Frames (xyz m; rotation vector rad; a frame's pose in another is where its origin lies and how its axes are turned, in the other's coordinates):
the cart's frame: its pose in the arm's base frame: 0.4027 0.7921 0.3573 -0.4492 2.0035 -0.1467
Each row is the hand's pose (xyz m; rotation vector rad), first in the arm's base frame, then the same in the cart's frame.
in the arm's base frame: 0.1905 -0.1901 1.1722 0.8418 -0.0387 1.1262
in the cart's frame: -0.2293 -1.0935 -0.6524 -0.2384 -1.9320 1.7021
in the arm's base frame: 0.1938 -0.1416 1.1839 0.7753 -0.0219 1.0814
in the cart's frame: -0.2586 -1.0530 -0.6504 -0.2265 -1.9471 1.6059
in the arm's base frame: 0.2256 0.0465 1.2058 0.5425 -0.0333 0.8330
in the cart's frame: -0.3601 -0.8938 -0.6154 -0.0868 -2.0559 1.2172
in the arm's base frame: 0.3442 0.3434 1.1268 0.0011 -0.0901 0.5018
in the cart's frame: -0.4525 -0.6261 -0.4473 -0.0571 -2.1705 0.4437
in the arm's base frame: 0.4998 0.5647 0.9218 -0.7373 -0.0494 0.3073
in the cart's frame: -0.4259 -0.4003 -0.1953 -0.3272 -1.9973 -0.4100
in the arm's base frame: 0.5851 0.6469 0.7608 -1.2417 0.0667 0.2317
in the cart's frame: -0.3560 -0.2983 -0.0383 -0.5708 -1.6906 -0.8854
